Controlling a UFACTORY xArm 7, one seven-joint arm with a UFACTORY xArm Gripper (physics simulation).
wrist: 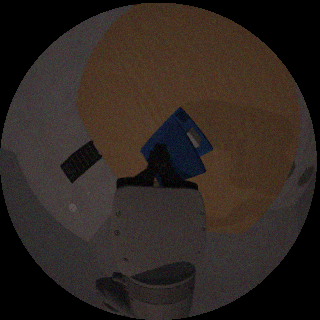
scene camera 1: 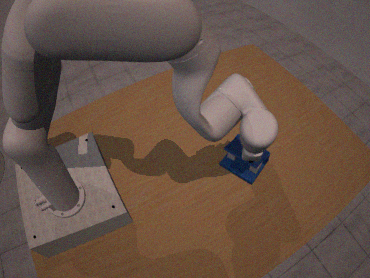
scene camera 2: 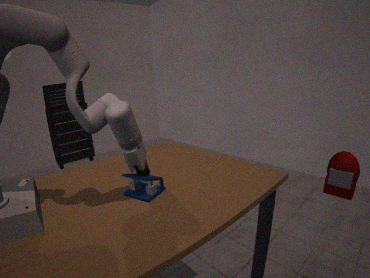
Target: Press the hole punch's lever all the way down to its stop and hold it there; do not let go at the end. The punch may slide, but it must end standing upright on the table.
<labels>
blue hole punch: wrist; scene camera 1 230, 162; scene camera 2
same spot on blue hole punch: (wrist: 202, 145) = (scene camera 2: 148, 196)
</labels>
